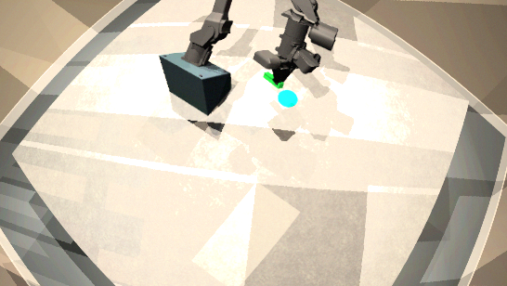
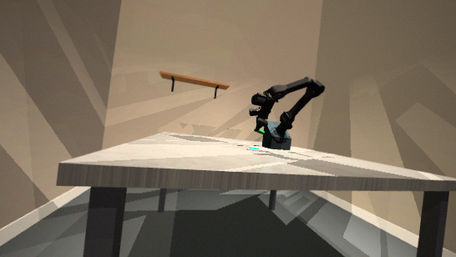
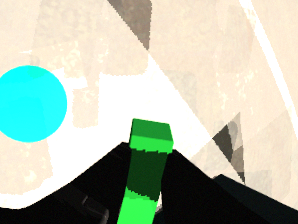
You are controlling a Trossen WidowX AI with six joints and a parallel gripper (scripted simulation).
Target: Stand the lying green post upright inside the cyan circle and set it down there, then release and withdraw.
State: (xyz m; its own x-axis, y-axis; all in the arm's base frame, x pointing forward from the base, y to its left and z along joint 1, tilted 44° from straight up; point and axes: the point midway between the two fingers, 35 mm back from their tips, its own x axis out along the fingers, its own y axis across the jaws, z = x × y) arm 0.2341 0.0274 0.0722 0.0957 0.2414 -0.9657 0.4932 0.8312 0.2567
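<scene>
Right now my gripper tip is 110 mm above the cyan circle, 40 mm to the right of it and 20 mm short of it. From my gripper tip the other things lie so: green post 20 mm behind, 10 mm to the left, 10 mm below.
</scene>
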